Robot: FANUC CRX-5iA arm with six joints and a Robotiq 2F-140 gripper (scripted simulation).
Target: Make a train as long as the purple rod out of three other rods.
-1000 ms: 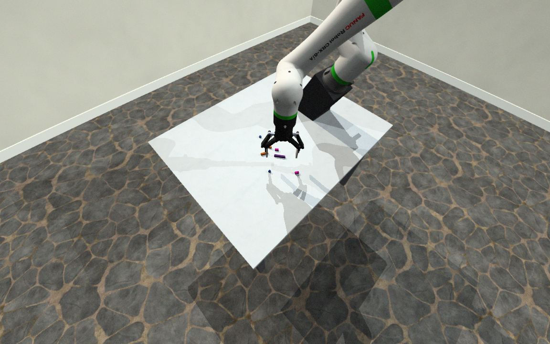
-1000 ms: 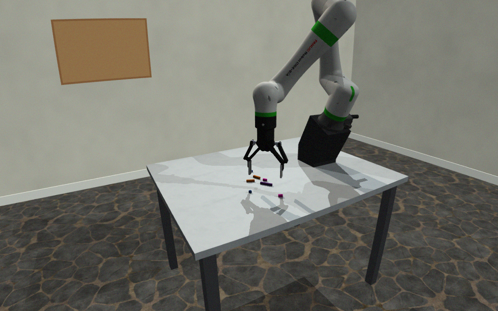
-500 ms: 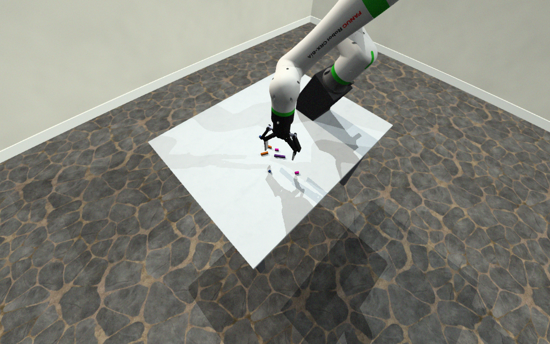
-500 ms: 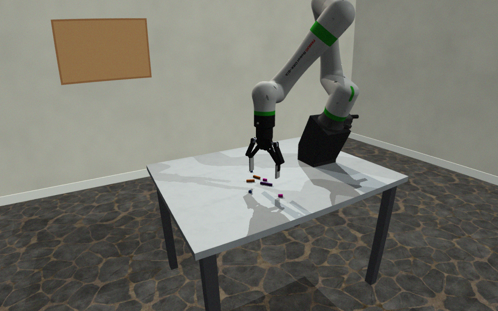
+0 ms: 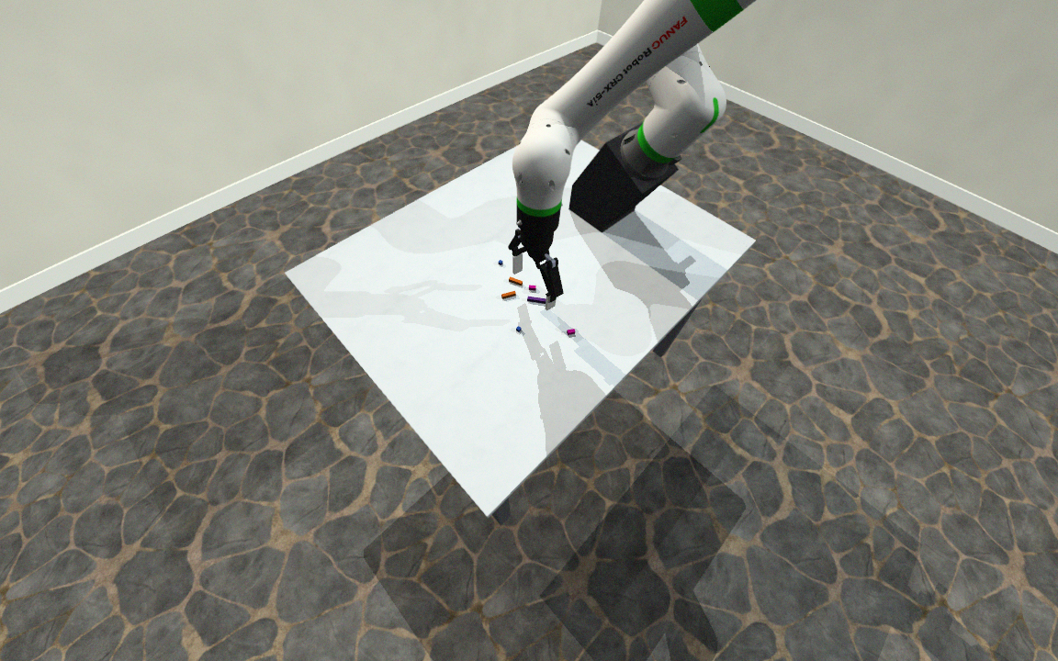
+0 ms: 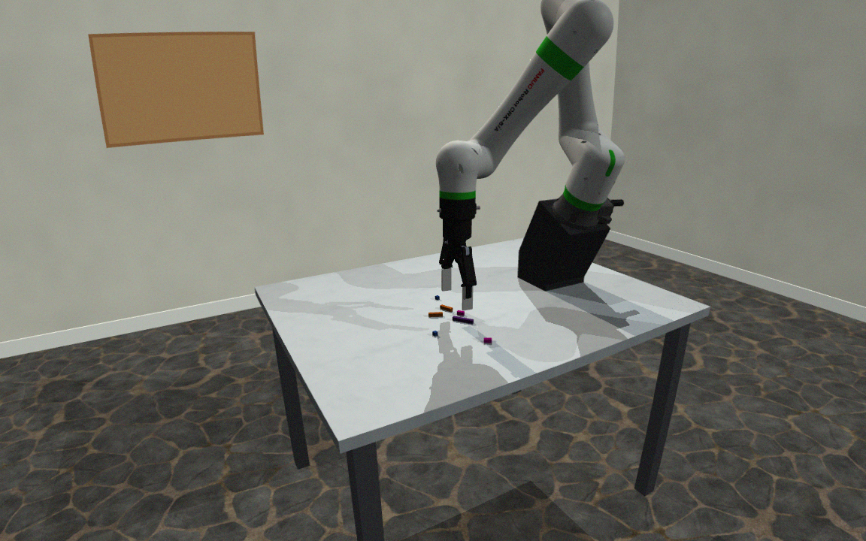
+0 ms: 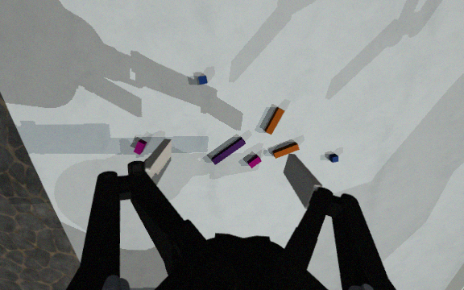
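The purple rod lies 2 cm behind my hand and 8 cm below it.
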